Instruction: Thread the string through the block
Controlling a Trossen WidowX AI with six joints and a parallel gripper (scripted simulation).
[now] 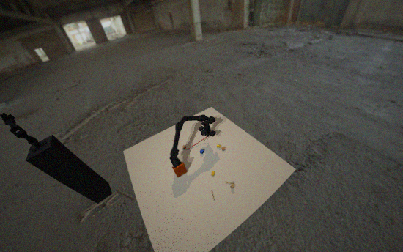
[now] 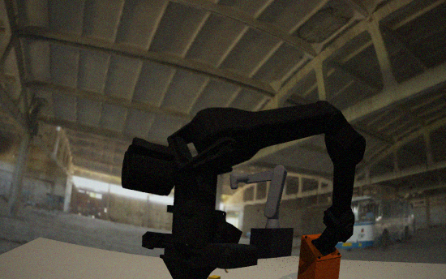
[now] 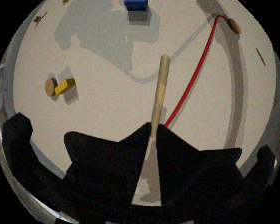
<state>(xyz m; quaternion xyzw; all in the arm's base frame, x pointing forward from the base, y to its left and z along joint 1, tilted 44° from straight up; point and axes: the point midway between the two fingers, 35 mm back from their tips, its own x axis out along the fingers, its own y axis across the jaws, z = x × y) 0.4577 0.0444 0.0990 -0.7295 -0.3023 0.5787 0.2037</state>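
My gripper tip is now 160 mm past the blue block, 80 mm to the left of it and 40 mm above it. From my gripper tip the other things lie so: yellow block: 250 mm behind, 330 mm to the right, 50 mm below; small wooden block: 230 mm behind, 540 mm to the right, 40 mm below.
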